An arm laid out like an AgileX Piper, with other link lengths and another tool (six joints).
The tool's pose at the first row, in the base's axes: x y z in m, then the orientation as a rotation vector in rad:
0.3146 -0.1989 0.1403 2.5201 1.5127 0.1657
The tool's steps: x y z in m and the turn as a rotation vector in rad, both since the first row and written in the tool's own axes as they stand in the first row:
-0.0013 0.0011 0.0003 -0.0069 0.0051 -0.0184
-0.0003 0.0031 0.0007 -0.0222 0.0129 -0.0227
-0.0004 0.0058 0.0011 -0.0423 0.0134 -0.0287
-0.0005 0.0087 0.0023 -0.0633 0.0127 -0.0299
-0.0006 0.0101 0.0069 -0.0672 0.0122 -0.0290
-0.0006 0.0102 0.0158 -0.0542 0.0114 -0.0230
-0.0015 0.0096 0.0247 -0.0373 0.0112 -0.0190
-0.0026 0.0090 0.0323 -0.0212 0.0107 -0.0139
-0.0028 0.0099 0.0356 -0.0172 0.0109 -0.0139
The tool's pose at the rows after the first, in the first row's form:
0.3150 -0.2006 0.1403 2.5015 1.5341 0.1744
0.3173 -0.2007 0.1403 2.4884 1.5351 0.1946
0.3196 -0.2020 0.1405 2.4682 1.5331 0.2085
0.3223 -0.2036 0.1400 2.4507 1.5243 0.2219
0.3244 -0.2048 0.1359 2.4483 1.5212 0.2241
0.3262 -0.2058 0.1272 2.4630 1.5198 0.2150
0.3270 -0.2074 0.1184 2.4792 1.5228 0.2036
0.3275 -0.2089 0.1109 2.4957 1.5240 0.1924
0.3288 -0.2098 0.1079 2.4988 1.5259 0.1899

